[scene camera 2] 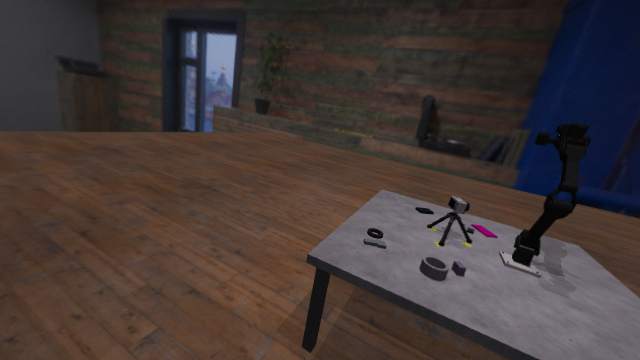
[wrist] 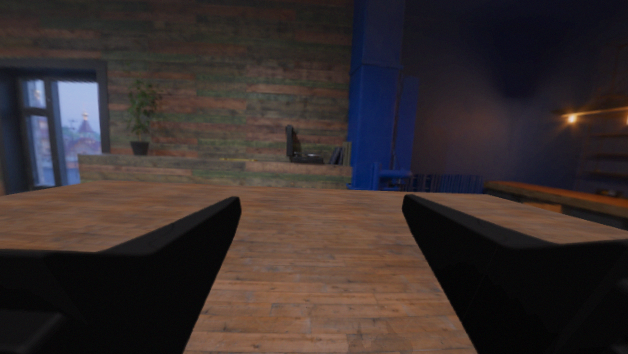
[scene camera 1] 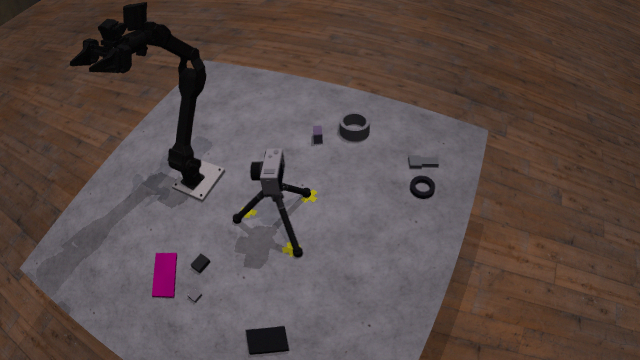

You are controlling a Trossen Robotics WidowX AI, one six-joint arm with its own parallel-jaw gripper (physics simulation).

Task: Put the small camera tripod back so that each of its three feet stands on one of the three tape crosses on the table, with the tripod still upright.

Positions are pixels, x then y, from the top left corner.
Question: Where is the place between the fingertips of my gripper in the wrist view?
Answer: At 322, 203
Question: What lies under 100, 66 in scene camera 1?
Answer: My gripper.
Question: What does my gripper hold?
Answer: Nothing.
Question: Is my gripper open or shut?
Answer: Open.
